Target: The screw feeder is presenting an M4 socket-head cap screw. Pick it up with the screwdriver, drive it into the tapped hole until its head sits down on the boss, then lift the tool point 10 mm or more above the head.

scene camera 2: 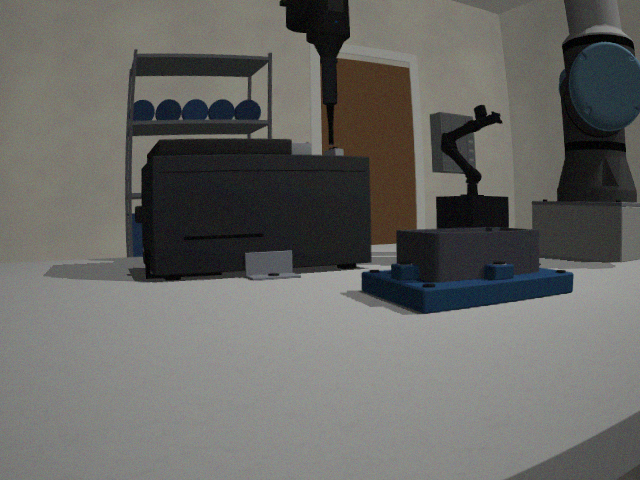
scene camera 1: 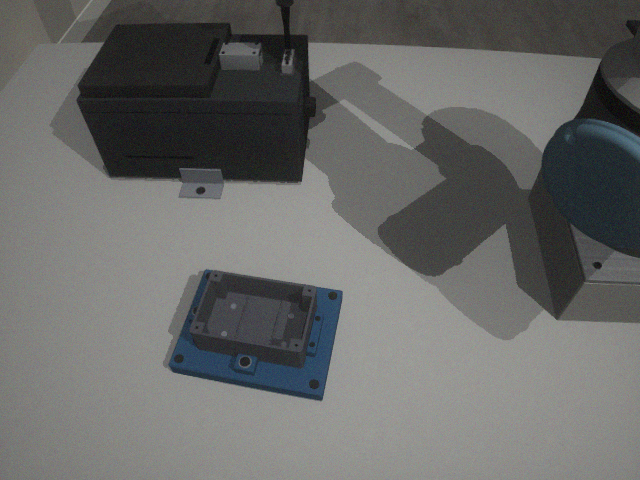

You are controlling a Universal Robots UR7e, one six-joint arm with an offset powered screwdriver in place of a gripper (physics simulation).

Labels:
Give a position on a screw feeder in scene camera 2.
324, 217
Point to a screw feeder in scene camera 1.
263, 146

